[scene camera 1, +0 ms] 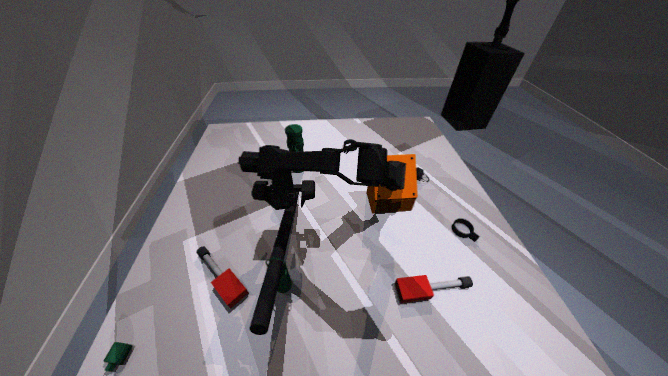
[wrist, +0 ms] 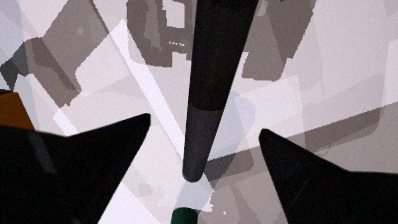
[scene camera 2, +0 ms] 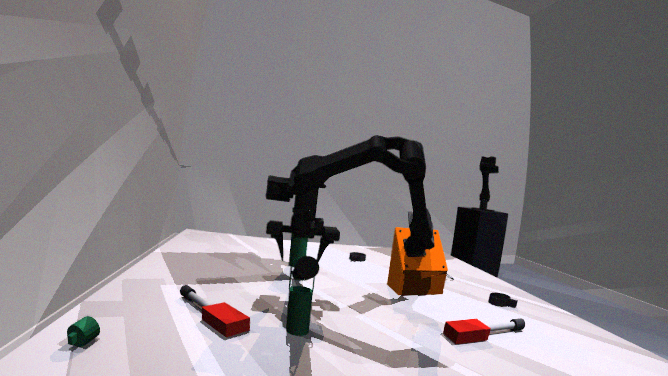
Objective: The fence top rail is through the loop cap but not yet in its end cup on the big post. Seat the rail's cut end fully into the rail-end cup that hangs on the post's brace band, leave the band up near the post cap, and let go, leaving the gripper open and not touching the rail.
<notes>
My gripper [scene camera 2: 299,262] is open and holds nothing. Further things: a dark top rail [scene camera 1: 261,318].
My gripper is seen too in scene camera 1 [scene camera 1: 287,206] and in the wrist view [wrist: 206,126].
</notes>
